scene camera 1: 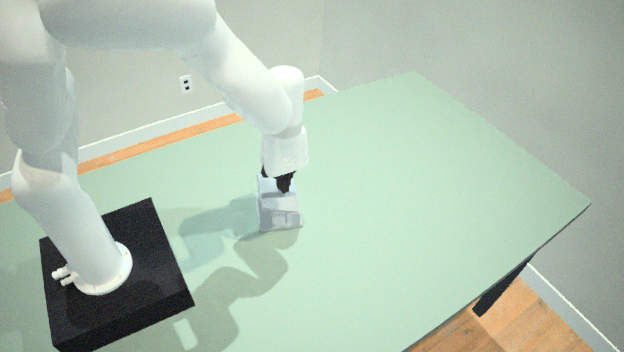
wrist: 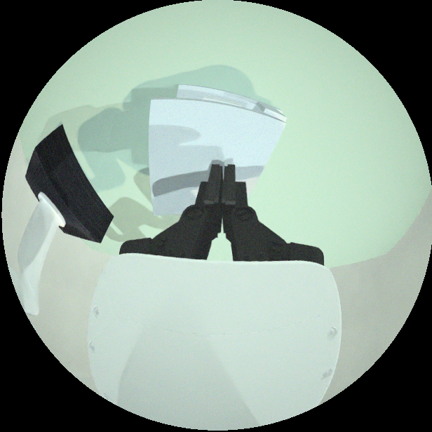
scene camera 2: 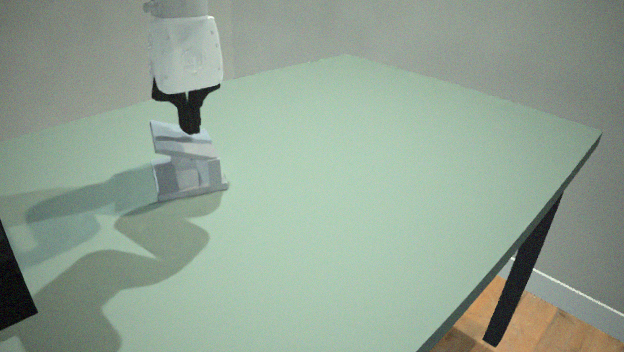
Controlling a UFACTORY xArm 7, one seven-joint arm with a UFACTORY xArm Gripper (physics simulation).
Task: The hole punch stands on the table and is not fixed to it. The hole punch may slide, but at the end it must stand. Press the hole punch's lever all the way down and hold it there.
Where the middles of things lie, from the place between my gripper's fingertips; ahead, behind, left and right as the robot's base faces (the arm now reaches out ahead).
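Pale grey hole punch (scene camera 2: 172,182): 30 mm below my hand, 10 mm behind it. Broad flat lever (scene camera 2: 168,139): 10 mm behind my hand as well, and 20 mm below it.
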